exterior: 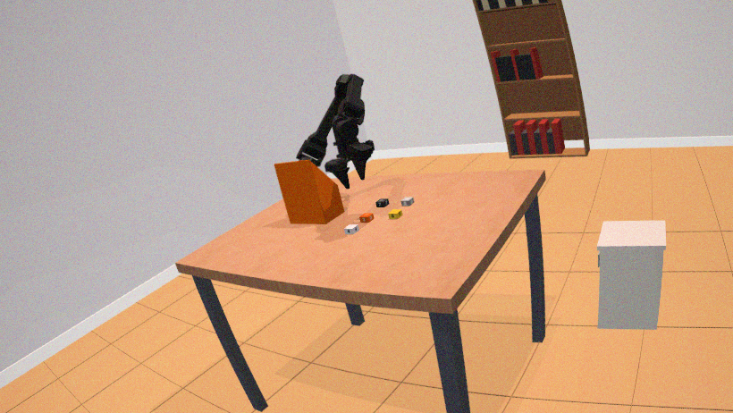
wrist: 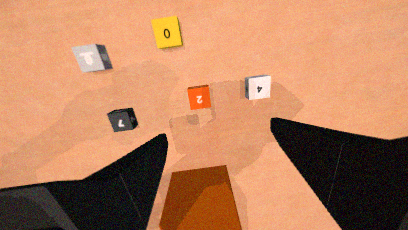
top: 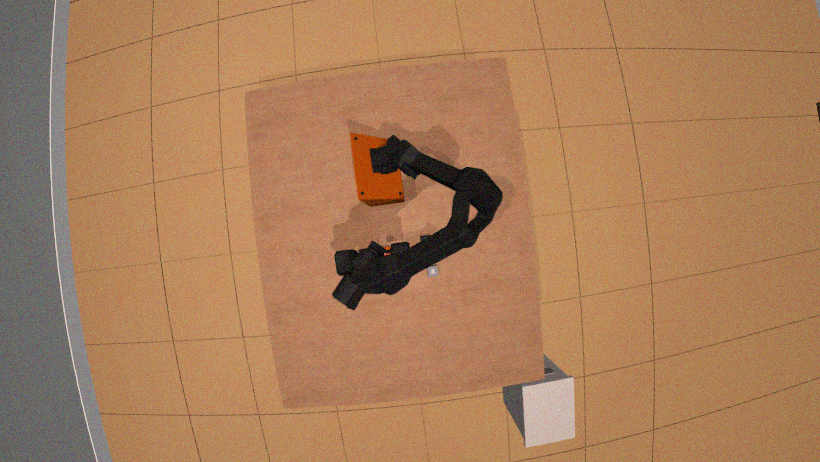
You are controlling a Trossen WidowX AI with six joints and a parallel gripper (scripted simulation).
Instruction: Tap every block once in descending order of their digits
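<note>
The black block is 20 mm behind my gripper tip, 150 mm to the left of it and 120 mm below it. Round my gripper tip: orange block 20 mm to the left, 120 mm below; yellow block 90 mm ahead, 40 mm to the left, 120 mm below; white block 80 mm to the right, 120 mm below.
</note>
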